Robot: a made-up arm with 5 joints.
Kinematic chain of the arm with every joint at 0, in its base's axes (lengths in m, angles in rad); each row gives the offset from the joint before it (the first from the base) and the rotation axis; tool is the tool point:
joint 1: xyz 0 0 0.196 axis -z
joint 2: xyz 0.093 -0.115 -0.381 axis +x
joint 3: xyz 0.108 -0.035 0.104 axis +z
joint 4: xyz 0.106 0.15 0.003 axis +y
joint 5: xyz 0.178 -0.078 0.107 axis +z
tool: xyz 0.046 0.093 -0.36
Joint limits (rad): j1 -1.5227..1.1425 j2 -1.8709..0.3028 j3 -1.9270..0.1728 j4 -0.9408..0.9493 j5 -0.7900..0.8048
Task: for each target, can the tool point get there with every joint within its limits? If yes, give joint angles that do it. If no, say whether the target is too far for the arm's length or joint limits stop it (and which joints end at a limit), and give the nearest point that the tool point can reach.
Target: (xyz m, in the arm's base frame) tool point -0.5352 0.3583 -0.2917
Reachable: no: joint limits stop it (at a limit: joint 1, joint 2, joint 3) | nearest point -0.0897 0.3777 -0.3207 | short by 0.447 m
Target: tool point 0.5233 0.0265 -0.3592
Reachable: yes | joints -0.7355 -0.1878 -1.3669 0.4505 0.1608
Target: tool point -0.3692 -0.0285 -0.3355
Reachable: no: joint limits stop it (at a limit: joint 1, joint 3, joint 4, joint 5) | nearest point -0.1950 -0.2601 -0.2952 | short by 0.293 m
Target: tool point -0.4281 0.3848 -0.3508
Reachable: no: joint limits stop it (at a limit: joint 1, joint 2, joint 3) | nearest point -0.0898 0.3817 -0.3265 | short by 0.339 m
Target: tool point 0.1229 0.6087 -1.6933
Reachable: no: too far | nearest point 0.2378 0.3528 -0.4861 | short by 1.239 m
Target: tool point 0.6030 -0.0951 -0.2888
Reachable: yes | joints -0.0149 -0.9488 -0.1251 -0.3978 0.3173
